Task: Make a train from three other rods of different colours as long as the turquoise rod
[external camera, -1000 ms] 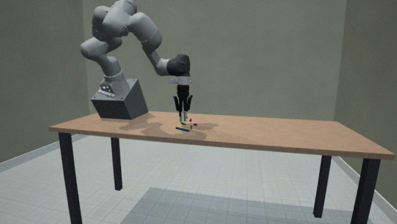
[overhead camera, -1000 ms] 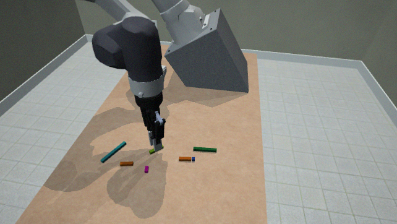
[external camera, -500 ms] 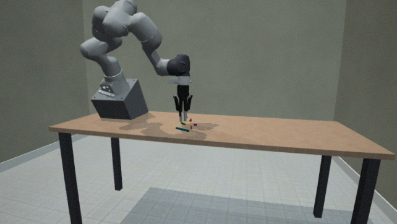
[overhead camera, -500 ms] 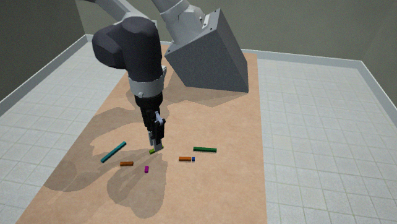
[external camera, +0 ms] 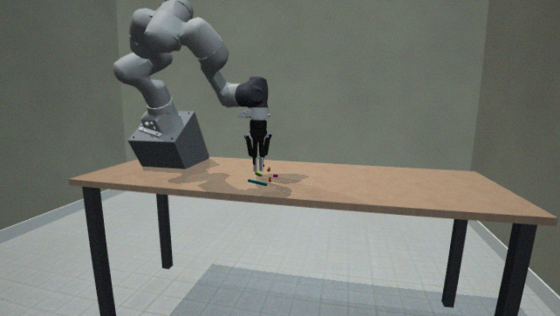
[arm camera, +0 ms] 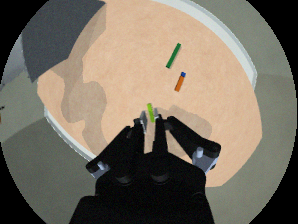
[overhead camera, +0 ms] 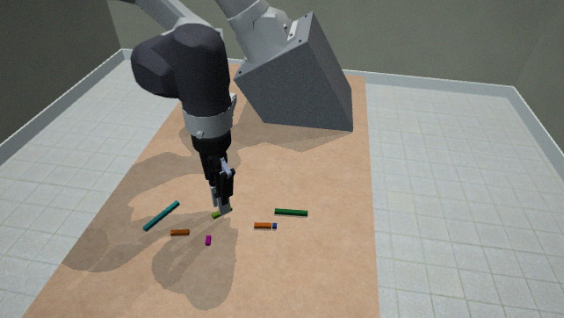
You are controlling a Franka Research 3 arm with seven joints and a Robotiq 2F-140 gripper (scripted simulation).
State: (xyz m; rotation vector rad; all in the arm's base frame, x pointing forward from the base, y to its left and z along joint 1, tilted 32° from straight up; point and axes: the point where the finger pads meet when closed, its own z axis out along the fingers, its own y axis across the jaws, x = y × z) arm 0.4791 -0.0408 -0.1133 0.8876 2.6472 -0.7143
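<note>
My hand is 50 mm above the lime rod. Round my hand: blue rod 130 mm to the left, 50 mm below; magenta rod 80 mm ahead, 50 mm below; turquoise rod 130 mm to the right, 50 mm below, 50 mm ahead.
</note>
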